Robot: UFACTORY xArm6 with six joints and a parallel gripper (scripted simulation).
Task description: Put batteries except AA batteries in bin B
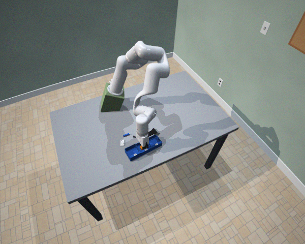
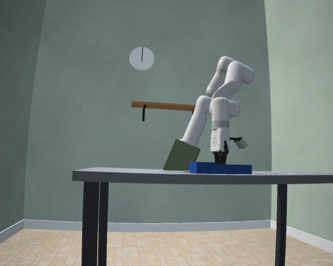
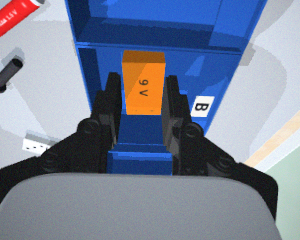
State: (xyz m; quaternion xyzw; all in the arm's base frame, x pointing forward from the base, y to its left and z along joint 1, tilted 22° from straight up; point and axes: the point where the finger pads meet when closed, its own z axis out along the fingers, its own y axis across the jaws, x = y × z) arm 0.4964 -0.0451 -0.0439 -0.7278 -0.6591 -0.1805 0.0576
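Now: the bin 20 mm below my hand and 10 mm ahead of it. Round my hand: red battery: 80 mm behind, 50 mm to the left, 40 mm below; orange 9 V battery: 20 mm below, 10 mm to the right; black bolt: 110 mm behind, 30 mm below.
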